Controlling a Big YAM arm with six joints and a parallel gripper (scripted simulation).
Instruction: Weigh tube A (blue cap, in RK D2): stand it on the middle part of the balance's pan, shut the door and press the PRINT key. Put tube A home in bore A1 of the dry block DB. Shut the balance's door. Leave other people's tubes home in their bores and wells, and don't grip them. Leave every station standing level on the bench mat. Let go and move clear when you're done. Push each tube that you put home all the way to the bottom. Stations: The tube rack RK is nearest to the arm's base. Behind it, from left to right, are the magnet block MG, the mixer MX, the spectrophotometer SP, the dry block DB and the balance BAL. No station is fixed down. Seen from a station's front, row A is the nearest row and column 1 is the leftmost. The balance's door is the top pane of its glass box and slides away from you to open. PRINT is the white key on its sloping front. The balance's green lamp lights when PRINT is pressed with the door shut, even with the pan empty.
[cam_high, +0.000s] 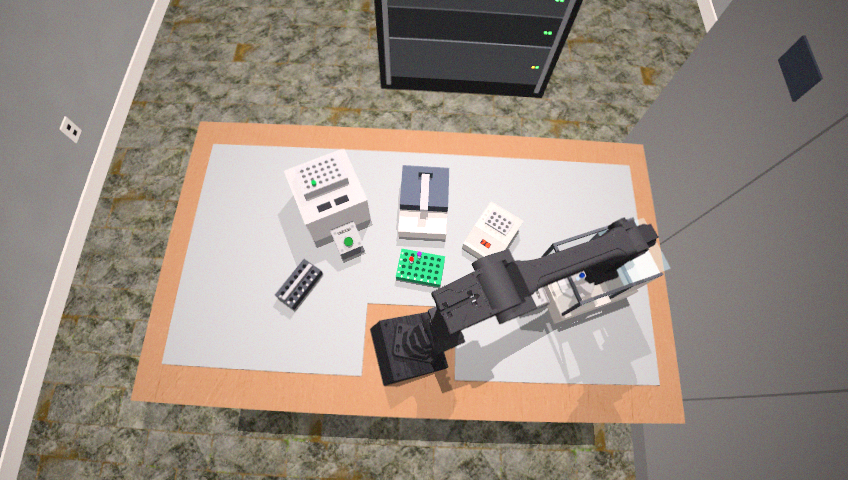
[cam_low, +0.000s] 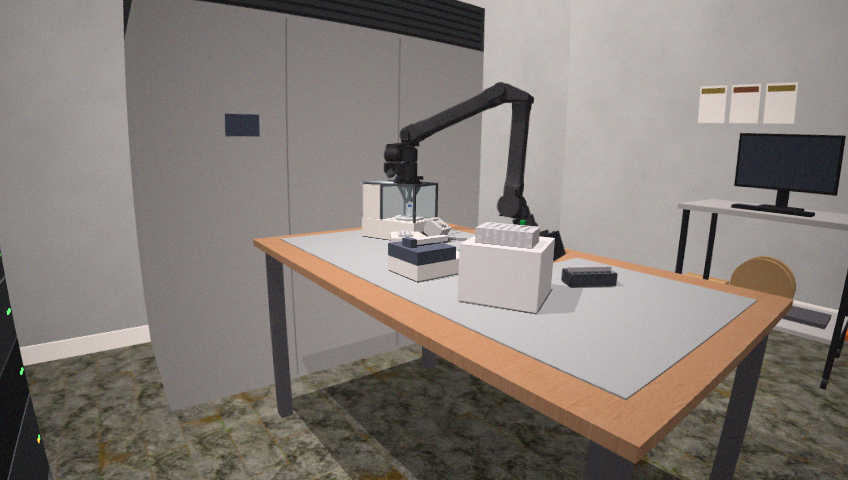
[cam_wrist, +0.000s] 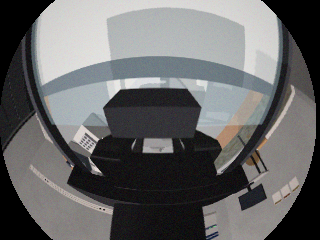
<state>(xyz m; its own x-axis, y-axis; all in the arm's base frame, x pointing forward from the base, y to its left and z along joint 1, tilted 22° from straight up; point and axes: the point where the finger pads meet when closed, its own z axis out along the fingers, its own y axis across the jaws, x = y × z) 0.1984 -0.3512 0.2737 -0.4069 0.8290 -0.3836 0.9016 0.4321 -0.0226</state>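
My hand is 8 cm to the left of the balance door, 7 cm below it and 4 cm short of it. Also, from my hand: green rack RK 43 cm to the left, 13 cm below, 1 cm ahead; then white print key 14 cm to the left, 8 cm below, 6 cm behind; then dry block DB 23 cm to the left, 13 cm ahead, 11 cm below.
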